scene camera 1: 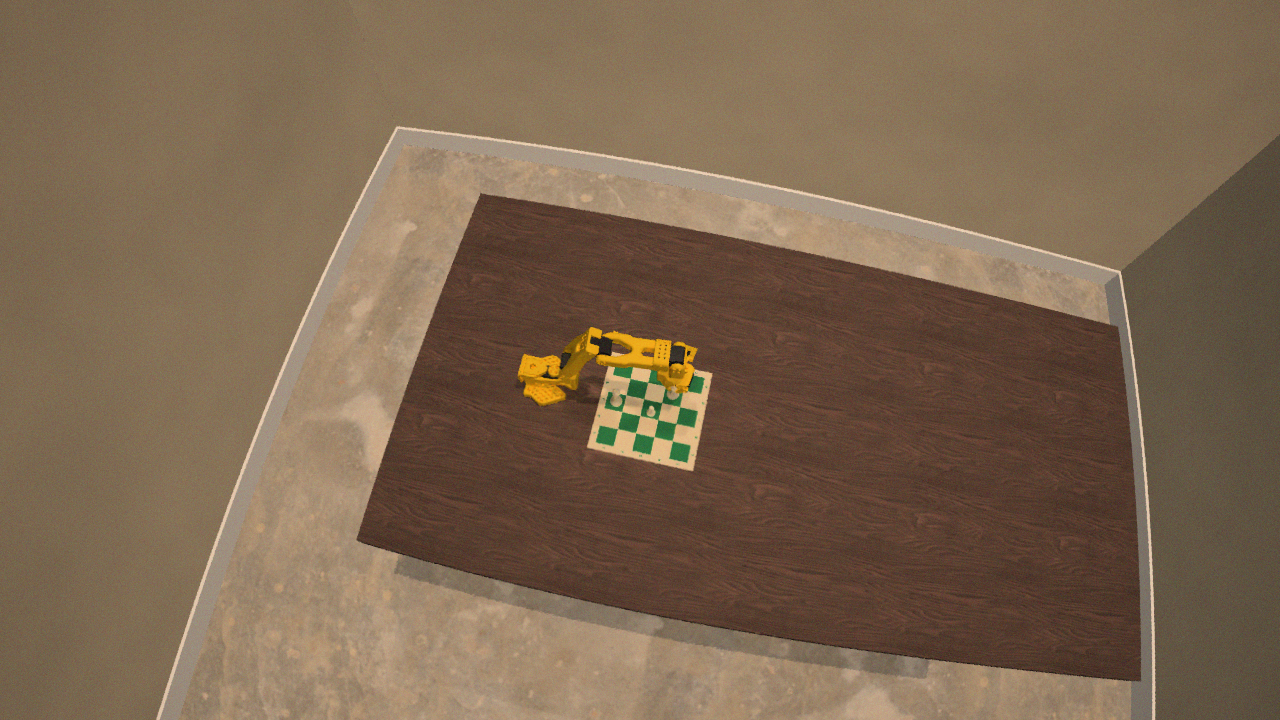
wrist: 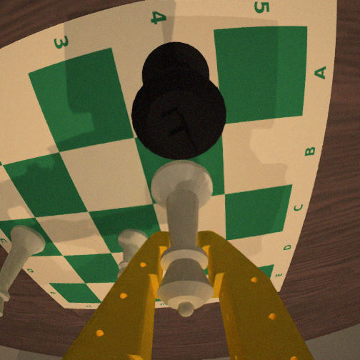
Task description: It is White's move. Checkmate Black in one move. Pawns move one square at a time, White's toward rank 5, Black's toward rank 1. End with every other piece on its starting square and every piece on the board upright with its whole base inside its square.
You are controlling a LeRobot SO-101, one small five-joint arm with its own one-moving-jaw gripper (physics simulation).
Labels:
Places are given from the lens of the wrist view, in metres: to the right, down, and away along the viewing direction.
white pawn (wrist: 130,240): -0.03, 0.04, 0.12
chessboard (wrist: 81,174): -0.05, 0.00, 0.10
white queen (wrist: 181,186): 0.00, 0.00, 0.08
black king (wrist: 178,113): 0.00, -0.01, 0.03
The marked spots on the black king and the white pawn are 0.11 m apart.

